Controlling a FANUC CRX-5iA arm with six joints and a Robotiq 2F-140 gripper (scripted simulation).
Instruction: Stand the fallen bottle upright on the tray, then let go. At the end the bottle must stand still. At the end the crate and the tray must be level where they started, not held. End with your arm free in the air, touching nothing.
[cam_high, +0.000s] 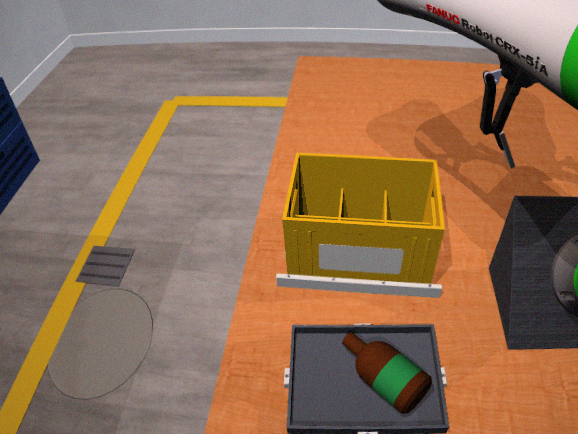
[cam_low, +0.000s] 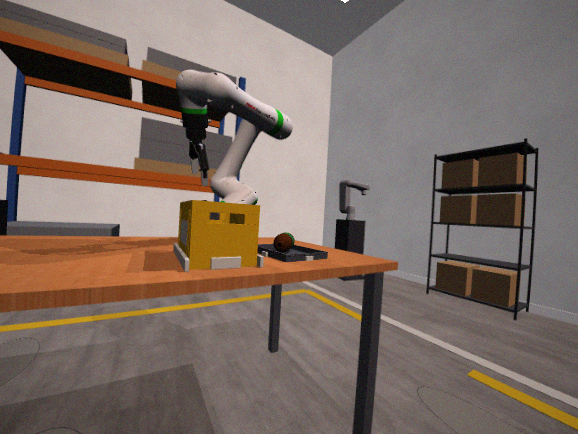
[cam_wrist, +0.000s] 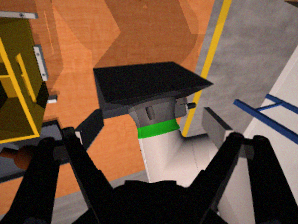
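Now: hand 310 mm to the right of the bottle, 250 mm above it and 230 mm short of it. From my hand the other things lie so: yellow crate: 300 mm ahead, 210 mm below, 40 mm to the left; tray: 320 mm to the left, 280 mm below, 250 mm ahead.
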